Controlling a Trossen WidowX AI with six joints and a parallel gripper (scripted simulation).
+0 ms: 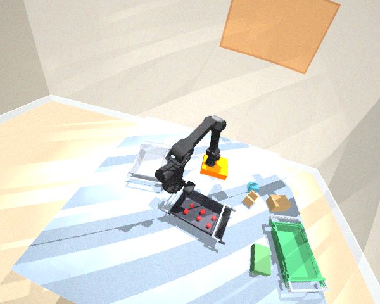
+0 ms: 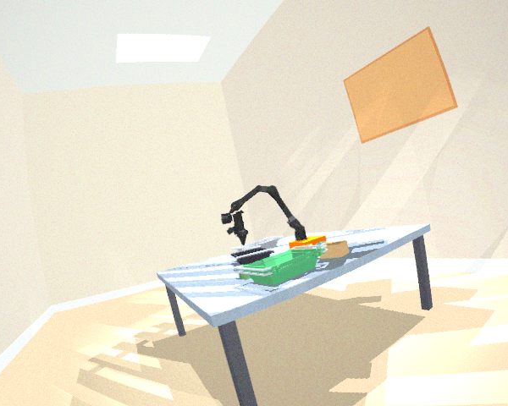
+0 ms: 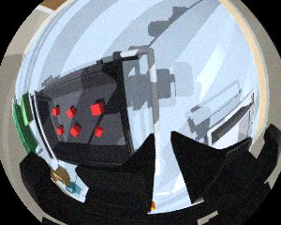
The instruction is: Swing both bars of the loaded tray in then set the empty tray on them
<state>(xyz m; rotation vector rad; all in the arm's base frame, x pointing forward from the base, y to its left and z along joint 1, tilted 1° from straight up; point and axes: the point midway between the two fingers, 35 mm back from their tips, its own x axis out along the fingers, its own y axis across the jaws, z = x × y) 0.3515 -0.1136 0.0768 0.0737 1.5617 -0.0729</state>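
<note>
The clear tray lies 16 cm behind my gripper tip, 22 cm to the right of it and 5 cm below it. Round my gripper tip: green block: 12 cm ahead, 50 cm to the left, 7 cm below; then tan wedge: 26 cm behind, 61 cm to the left, 6 cm below; then cyan block: 31 cm behind, 43 cm to the left, 7 cm below.
</note>
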